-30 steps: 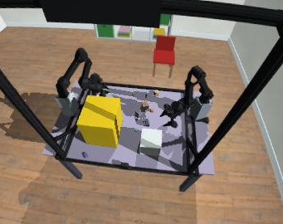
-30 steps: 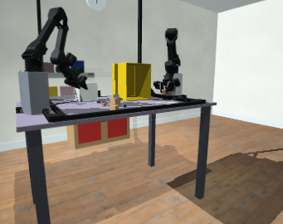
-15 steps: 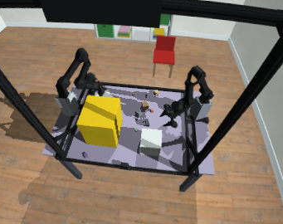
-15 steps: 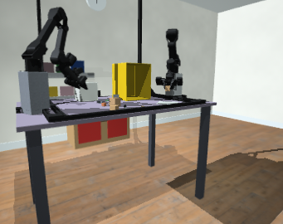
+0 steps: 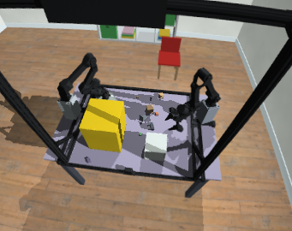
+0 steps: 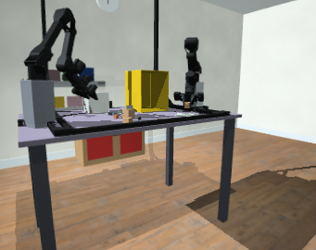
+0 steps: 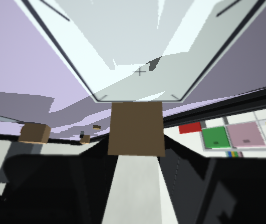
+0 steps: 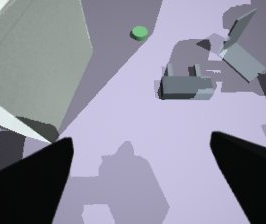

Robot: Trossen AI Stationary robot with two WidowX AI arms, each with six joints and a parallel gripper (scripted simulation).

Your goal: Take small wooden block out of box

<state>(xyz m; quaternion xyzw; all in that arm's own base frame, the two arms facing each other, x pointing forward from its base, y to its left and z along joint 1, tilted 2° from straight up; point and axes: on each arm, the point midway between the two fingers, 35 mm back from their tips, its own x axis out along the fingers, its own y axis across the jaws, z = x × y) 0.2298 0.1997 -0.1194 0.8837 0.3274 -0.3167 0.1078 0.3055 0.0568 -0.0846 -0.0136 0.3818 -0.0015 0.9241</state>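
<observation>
Right now my left hand is 80 mm above the marked square. Also, from my left hand: grey part (370 mm to the right, 260 mm behind, 70 mm below).
</observation>
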